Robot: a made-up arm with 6 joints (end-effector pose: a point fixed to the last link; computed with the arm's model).
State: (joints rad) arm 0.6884 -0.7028 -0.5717 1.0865 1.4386 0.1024
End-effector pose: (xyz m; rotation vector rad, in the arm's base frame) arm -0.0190 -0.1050 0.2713 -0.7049 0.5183 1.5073
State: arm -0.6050 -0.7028 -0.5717 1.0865 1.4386 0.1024
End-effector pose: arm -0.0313 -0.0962 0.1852 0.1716 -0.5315 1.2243
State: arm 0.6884 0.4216 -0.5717 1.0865 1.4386 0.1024
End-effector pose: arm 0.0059 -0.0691 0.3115 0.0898 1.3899 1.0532
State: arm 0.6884 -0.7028 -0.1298 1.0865 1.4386 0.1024
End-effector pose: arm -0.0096 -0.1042 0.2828 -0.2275 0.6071 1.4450
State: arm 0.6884 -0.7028 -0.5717 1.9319 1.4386 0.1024
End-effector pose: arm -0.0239 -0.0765 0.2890 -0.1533 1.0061 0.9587
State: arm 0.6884 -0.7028 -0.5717 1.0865 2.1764 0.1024
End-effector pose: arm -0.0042 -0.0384 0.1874 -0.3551 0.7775 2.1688
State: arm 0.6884 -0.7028 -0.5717 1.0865 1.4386 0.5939
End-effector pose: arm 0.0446 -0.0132 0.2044 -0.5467 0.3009 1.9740
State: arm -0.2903 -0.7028 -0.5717 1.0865 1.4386 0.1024
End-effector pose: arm -0.0305 -0.1087 0.2042 -0.0400 -0.2873 1.3290
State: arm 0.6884 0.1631 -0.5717 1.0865 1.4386 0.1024
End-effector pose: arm -0.0050 -0.0760 0.3052 -0.0991 1.2102 1.1847
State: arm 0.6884 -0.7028 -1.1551 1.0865 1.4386 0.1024
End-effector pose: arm -0.0246 -0.1130 0.2543 -1.3398 0.3629 1.5092
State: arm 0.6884 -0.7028 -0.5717 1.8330 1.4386 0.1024
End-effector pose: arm -0.0248 -0.0799 0.2869 -0.2179 0.9566 1.0283
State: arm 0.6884 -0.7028 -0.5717 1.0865 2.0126 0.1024
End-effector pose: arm -0.0006 -0.0538 0.2061 -0.4442 0.7208 2.0259
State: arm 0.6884 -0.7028 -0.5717 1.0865 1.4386 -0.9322
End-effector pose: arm -0.2464 -0.1206 0.4060 -0.8989 0.8445 0.4593
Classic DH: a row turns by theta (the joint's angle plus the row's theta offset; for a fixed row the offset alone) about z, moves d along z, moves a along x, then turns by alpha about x. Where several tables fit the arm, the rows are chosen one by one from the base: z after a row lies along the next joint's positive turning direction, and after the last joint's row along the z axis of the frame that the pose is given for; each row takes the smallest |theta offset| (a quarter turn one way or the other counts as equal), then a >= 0, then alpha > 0; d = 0 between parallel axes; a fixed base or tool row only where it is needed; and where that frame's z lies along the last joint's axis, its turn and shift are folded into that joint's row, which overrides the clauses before.
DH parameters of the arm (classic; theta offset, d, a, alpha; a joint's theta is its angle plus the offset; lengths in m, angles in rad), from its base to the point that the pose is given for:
base (fixed): 1.3878 0.2316 -0.0458 -1.4133
joint 1: -1.5418 -0.034 0.0094 -1.3901
joint 2: 0.4151 -0.0393 -0.026 -0.7137
joint 3: 0 -0.0034 0.0345 0.7137
joint 4: 1.0618 0.0417 -0.1626 1.705
joint 5: -0.7326 0.2286 0.004 0.69
joint 6: 0.2032 0.1842 -0.0367 -0.756
tool (fixed): 0.5844 -0.3865 0 0

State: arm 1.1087 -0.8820 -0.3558 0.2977 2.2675 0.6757
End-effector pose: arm -0.0926 -0.0077 0.0669 0.3984 -0.6885 -2.7092
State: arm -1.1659 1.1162 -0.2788 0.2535 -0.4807 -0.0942
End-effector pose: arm -0.1595 -0.3042 0.2815 0.7008 1.0403 0.1683
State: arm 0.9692 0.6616 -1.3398 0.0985 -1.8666 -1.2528
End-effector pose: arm -0.1181 0.0565 0.1367 0.0784 -0.8406 -1.4708
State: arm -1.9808 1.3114 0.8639 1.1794 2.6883 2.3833
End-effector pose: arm 0.5110 0.1659 0.0767 -1.5042 0.6242 2.6328
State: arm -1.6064 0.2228 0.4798 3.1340 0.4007 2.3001
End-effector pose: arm -0.1056 0.1452 0.3968 -2.5168 -0.1760 -0.7729
